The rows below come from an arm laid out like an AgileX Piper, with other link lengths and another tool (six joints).
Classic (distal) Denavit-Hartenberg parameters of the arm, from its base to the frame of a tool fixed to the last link. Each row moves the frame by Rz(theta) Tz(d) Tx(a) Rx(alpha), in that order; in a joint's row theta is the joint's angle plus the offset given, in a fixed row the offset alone. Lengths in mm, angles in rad.
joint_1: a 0, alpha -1.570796, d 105.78, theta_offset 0
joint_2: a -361.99, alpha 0, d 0, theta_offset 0.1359
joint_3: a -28.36, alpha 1.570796, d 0, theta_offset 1.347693
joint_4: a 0, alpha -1.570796, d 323.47, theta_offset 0
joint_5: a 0, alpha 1.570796, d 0, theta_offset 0
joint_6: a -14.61, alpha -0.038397, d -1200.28, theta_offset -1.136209
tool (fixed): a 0, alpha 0, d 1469.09, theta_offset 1.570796
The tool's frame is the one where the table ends.
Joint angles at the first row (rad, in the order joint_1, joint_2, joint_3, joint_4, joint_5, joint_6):
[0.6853, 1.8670, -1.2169, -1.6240, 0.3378, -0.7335]
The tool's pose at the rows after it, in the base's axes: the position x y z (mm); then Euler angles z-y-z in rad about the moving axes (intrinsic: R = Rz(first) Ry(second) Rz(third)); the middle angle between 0 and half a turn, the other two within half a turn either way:
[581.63 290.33 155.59 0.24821 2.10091 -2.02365]
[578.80 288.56 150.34 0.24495 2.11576 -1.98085]
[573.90 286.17 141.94 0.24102 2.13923 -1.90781]
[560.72 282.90 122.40 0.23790 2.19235 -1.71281]
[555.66 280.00 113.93 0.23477 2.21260 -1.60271]
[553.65 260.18 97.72 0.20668 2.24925 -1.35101]
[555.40 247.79 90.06 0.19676 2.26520 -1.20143]
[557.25 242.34 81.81 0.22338 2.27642 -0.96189]
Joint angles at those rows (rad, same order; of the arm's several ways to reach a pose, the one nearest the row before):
[0.6853, 1.8670, -1.2169, -1.5129, 0.3369, -0.7137]
[0.6853, 1.8670, -1.2169, -1.4722, 0.3369, -0.7071]
[0.6853, 1.8670, -1.2170, -1.4090, 0.3369, -0.6909]
[0.6853, 1.8670, -1.2170, -1.2704, 0.3369, -0.6230]
[0.6799, 1.8669, -1.2169, -1.2214, 0.3359, -0.5598]
[0.6348, 1.8670, -1.2169, -1.1326, 0.3273, -0.4013]
[0.5984, 1.8669, -1.2169, -1.0851, 0.3111, -0.3128]
[0.5525, 1.8670, -1.2169, -1.0144, 0.2629, -0.1867]

